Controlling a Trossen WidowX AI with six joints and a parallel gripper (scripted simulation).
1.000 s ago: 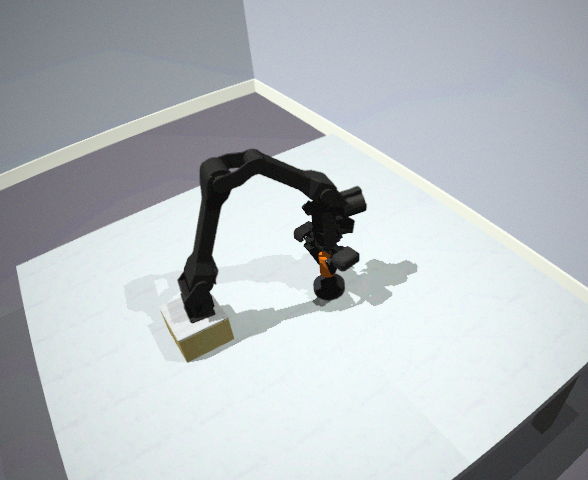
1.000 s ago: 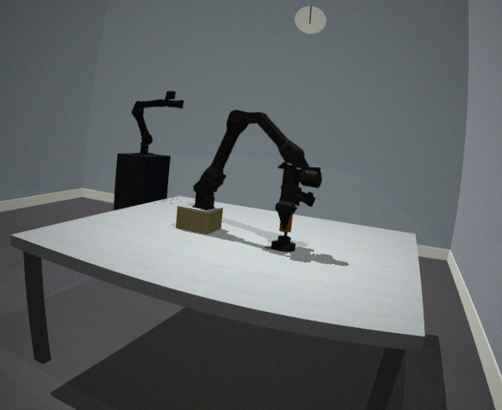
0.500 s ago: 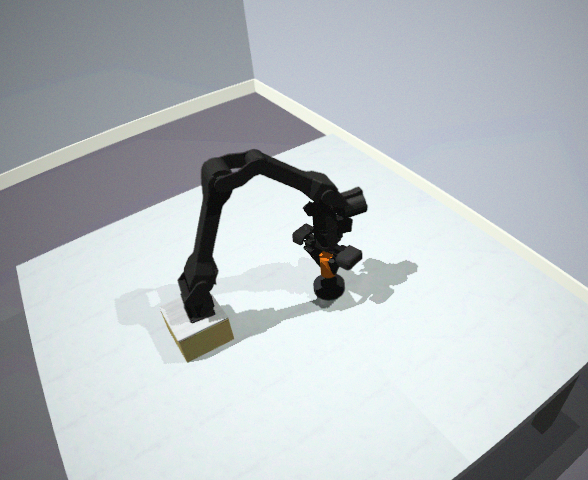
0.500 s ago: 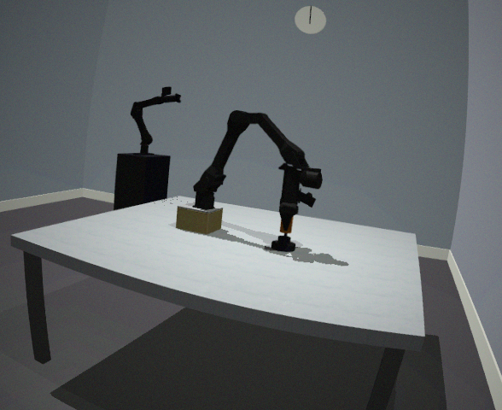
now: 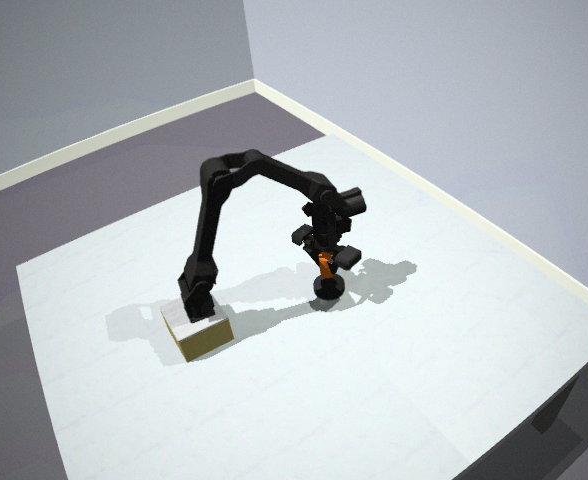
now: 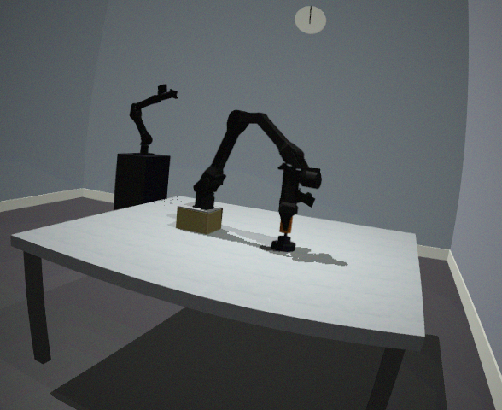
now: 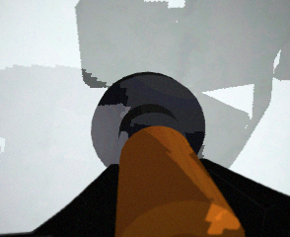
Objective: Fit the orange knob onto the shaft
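Right now the orange knob is 20 mm above my gripper tip. Also, from my gripper tip: dark round pedestal (40 mm below).
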